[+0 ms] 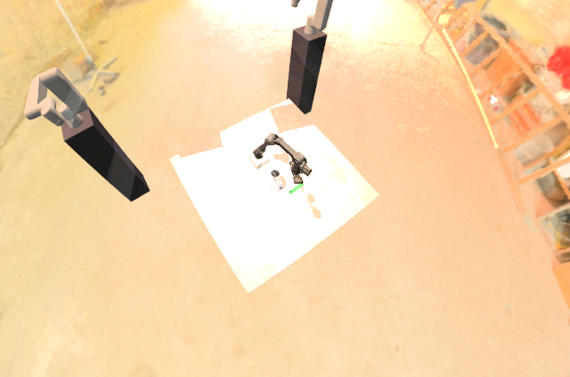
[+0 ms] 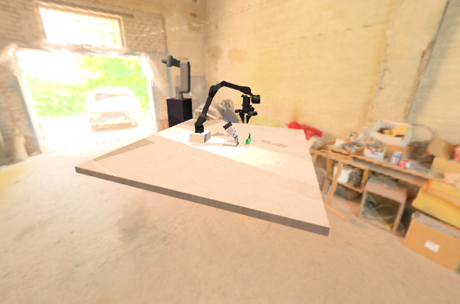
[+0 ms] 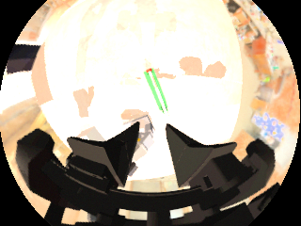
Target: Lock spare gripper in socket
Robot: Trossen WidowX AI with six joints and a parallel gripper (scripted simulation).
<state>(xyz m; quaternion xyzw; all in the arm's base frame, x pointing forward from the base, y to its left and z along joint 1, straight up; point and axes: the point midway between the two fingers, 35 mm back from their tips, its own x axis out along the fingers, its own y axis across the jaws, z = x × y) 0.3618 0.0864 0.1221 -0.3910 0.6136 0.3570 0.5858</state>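
Now: gripper tip 3 cm short of the green strip, 2 cm to the right of it and 13 cm above it. Round my gripper tip: grey mount 7 cm behind, 9 cm to the right, 10 cm below; then spare gripper 9 cm behind, 9 cm to the right, 4 cm below.
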